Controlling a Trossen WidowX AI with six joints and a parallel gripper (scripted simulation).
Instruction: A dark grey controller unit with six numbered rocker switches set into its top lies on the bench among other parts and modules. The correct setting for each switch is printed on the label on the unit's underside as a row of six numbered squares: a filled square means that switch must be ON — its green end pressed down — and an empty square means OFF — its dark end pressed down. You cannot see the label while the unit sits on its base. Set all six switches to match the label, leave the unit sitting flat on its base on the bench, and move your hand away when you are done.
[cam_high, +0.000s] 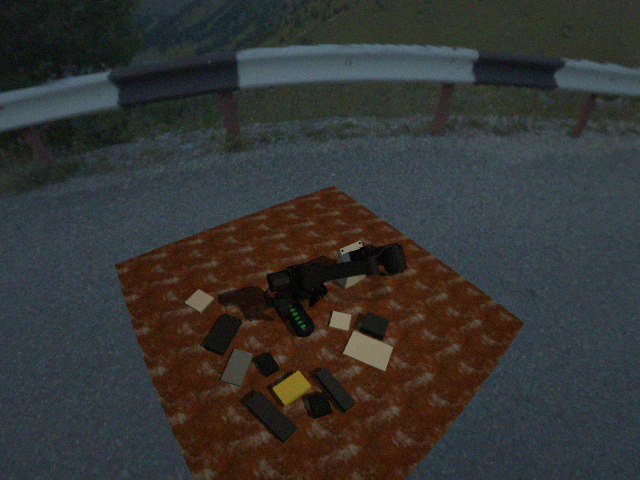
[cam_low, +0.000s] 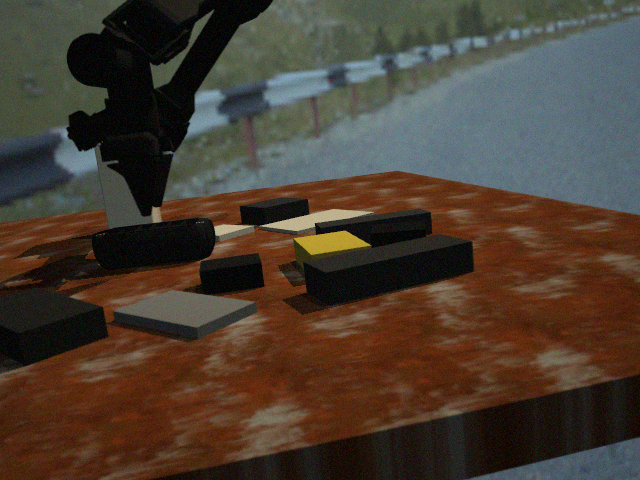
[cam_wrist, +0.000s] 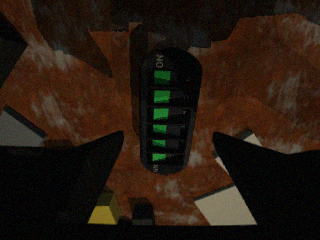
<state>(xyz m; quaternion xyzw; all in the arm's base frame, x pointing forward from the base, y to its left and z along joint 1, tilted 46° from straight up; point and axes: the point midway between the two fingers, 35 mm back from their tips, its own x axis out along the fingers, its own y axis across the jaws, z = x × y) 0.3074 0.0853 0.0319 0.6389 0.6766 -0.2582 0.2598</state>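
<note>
Right now the cream tile is 14 cm behind my gripper tip, 7 cm to the left of it and 6 cm below it. From my gripper tip the other things lie so: cream plate 23 cm to the left, 15 cm behind, 6 cm below; then grey plate 27 cm ahead, 6 cm to the left, 6 cm below; then yellow block 22 cm to the left, 15 cm ahead, 5 cm below.
</note>
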